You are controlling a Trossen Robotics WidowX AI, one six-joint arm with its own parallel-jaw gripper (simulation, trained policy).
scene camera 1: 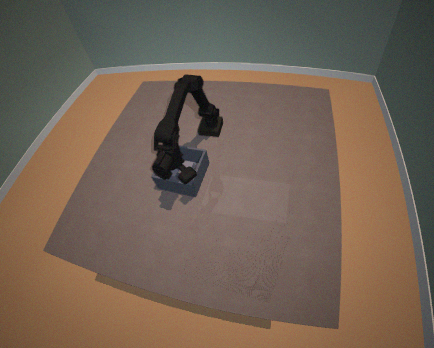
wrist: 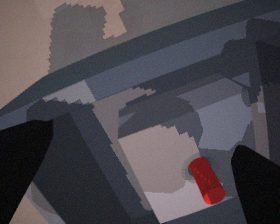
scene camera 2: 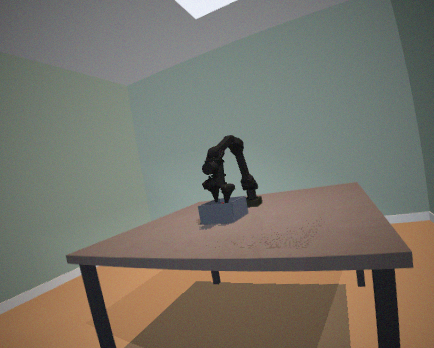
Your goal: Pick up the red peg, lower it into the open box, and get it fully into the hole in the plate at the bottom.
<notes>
I see my gripper (wrist: pixel 145 141), a box (scene camera 1: pixel 199 156), a red peg (wrist: pixel 209 185) and a pale plate (wrist: pixel 208 118).
The box is seen too in the wrist view (wrist: pixel 84 167) and in scene camera 2 (scene camera 2: pixel 212 212). Scene camera 1 does not show the red peg, which is hidden by my gripper. Scene camera 2 does not show the pale plate, which is hidden by the box.
</notes>
